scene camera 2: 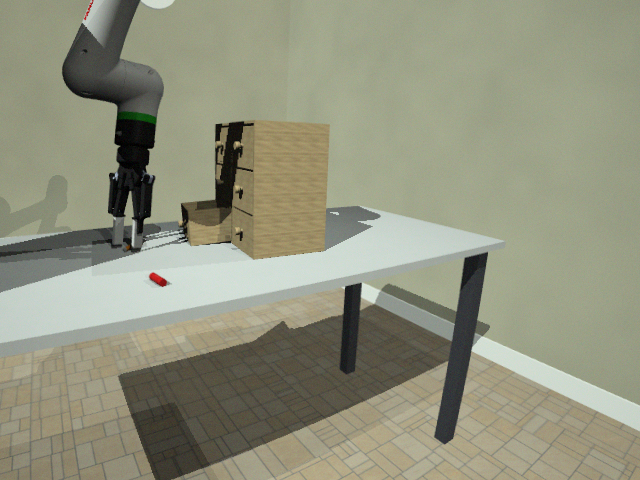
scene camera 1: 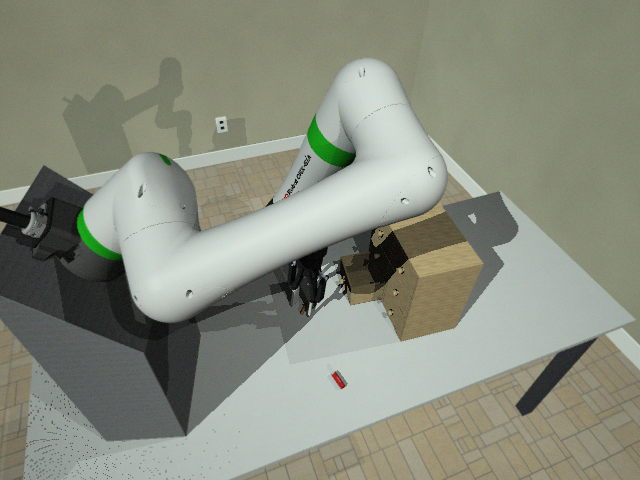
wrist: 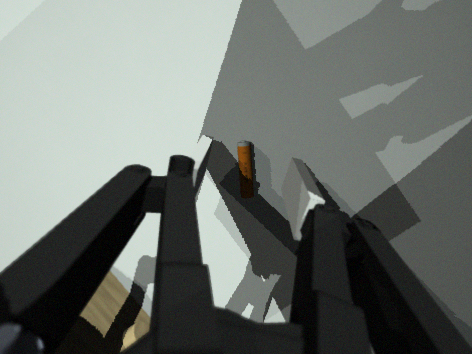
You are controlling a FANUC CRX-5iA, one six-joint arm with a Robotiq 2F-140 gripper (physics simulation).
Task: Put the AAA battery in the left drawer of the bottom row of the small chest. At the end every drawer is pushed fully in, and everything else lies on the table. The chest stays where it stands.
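Places are measured from the arm's base along level axes (x ahead, y left, z up), in centimetres.
Pixels of known places: gripper, fingertip midpoint: [scene camera 2: 127, 245] [scene camera 1: 302, 308] [wrist: 248, 163]; arm's base, origin of the base link: [scene camera 1: 92, 247].
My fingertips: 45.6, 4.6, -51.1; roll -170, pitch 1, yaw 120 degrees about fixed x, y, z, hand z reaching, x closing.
Observation:
For each thing: its top centre in the pictures, then the offset to it from my fingertips, as dx, dy, dz. Level surfaces: height alone.
- orange AAA battery, middle of its top: [wrist: 245, 170] [scene camera 2: 128, 245] [scene camera 1: 303, 307] +0.5, +0.2, +0.0
- wooden chest, middle of its top: [scene camera 2: 267, 123] [scene camera 1: 426, 230] +33.8, -8.4, +29.1
- red cylinder, middle of its top: [scene camera 2: 157, 275] [scene camera 1: 338, 378] -0.1, -25.8, +0.4
- table, its level: dz -1.0
The orange AAA battery [scene camera 1: 302, 310] [scene camera 2: 127, 248] [wrist: 245, 170] lies on the table in the arm's shadow. My gripper [scene camera 1: 302, 303] [scene camera 2: 127, 240] [wrist: 248, 163] points down, partly open and empty, with its fingertips low at the battery. In the wrist view the battery shows between the two fingertips, nearer the left one, touching neither; in the scene views a fingertip partly hides it. The wooden chest [scene camera 1: 444, 289] [scene camera 2: 289, 191] stands to the right. Its left bottom drawer [scene camera 1: 363, 298] [scene camera 2: 209, 230] is pulled out; the inside is mostly hidden or in shadow.
A red cylinder [scene camera 1: 338, 380] [scene camera 2: 157, 279] lies on the table [scene camera 1: 413, 372] [scene camera 2: 289, 273], nearer the front edge. The open drawer juts out on the chest side of the gripper. The other drawer fronts that show look pushed in. The arm hides part of the chest in scene camera 1.

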